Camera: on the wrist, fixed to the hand. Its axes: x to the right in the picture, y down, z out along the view.
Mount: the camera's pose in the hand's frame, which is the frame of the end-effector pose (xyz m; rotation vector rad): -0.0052 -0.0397 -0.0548 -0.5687 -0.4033 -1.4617
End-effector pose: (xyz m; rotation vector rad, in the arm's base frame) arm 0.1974 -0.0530 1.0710 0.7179 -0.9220 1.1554
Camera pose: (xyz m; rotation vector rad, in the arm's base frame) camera 0.2476 -0.0187 1.0408 0.8726 -0.7001 -0.5382
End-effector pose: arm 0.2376 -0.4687 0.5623 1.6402 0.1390 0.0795
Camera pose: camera 0.2233 -0.4125 0.5270 0.6644 0.8694 -1.1982
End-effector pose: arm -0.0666 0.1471 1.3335 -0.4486 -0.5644 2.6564
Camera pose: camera -0.0292 0.1959 1.3047 0.3212 -1.1671 1.1345
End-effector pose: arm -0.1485 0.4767 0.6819 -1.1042 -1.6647 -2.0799
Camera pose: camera -0.1912 0.4375 0.6466 0.1156 1.1327 1.5305
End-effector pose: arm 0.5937 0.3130 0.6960 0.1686 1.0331 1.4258
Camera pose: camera 0.5870 0.2744 0.6406 -0.5973 0.1772 0.2393
